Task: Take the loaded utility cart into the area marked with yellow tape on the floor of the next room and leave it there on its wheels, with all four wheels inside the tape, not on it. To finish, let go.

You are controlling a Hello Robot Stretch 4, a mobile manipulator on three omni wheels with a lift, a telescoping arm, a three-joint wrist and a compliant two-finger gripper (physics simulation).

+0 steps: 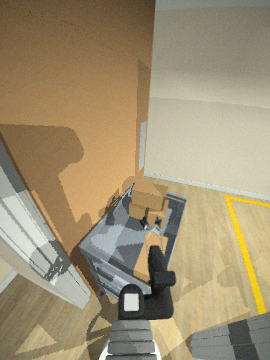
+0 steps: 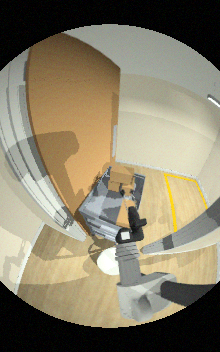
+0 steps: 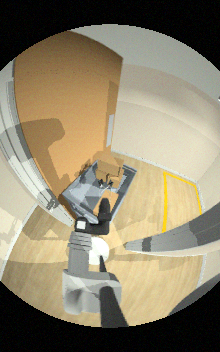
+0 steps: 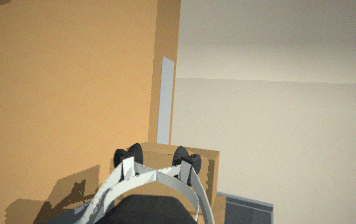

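Where they show: gripper, between the fingertips: (image 1: 150, 217) (image 2: 125, 188) (image 3: 105, 179) (image 4: 158, 157); robot's base, origin of its link: (image 2: 112, 260) (image 3: 93, 249).
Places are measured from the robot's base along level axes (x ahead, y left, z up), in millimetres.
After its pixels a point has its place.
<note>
The blue-grey utility cart (image 1: 105, 242) @[x 521, y 153, z 766 mm] (image 2: 97, 209) @[x 492, y 123, z 766 mm] (image 3: 82, 190) @[x 556, y 117, z 766 mm] (image 4: 245, 212) @[x 815, y -340, z 819 mm] stands upright beside the orange door, left of the yellow tape (image 1: 245, 255) @[x 746, y -1373, z -27 mm] (image 2: 171, 202) @[x 841, y -1411, z -27 mm] (image 3: 165, 200) @[x 896, y -1433, z -27 mm] and outside it. Stacked boxes (image 1: 150, 192) @[x 709, y -115, z 1002 mm] (image 2: 121, 175) @[x 700, y -104, z 972 mm] (image 3: 106, 166) @[x 706, y -88, z 955 mm] sit at its far end, and a flat box (image 1: 145, 262) @[x 358, y -65, z 884 mm] lies at its near right side. My gripper (image 1: 151, 222) @[x 486, y -85, z 1045 mm] (image 2: 127, 191) @[x 486, y -85, z 1045 mm] (image 3: 105, 184) (image 4: 158, 157) @[x 486, y -85, z 1045 mm] is over the cart, near the stack, with its fingers apart and nothing seen between them. The cart's wheels are mostly hidden.
The orange door (image 1: 75, 60) @[x 666, y 193, z 1610 mm] (image 2: 75, 90) @[x 647, y 203, z 1627 mm] (image 3: 70, 90) @[x 697, y 174, z 1557 mm] (image 4: 75, 75) @[x 762, y 137, z 1167 mm] is close along the cart's left side; whether they touch I cannot tell. A pale door frame (image 1: 30, 220) @[x 397, y 373, z 1126 mm] stands at the left. A grey frame piece (image 1: 235, 337) @[x 97, y -470, z 663 mm] (image 2: 190, 235) @[x 55, y -469, z 1004 mm] is at the lower right. A beige wall (image 1: 210, 135) @[x 2132, y -1242, z 961 mm] stands behind.
</note>
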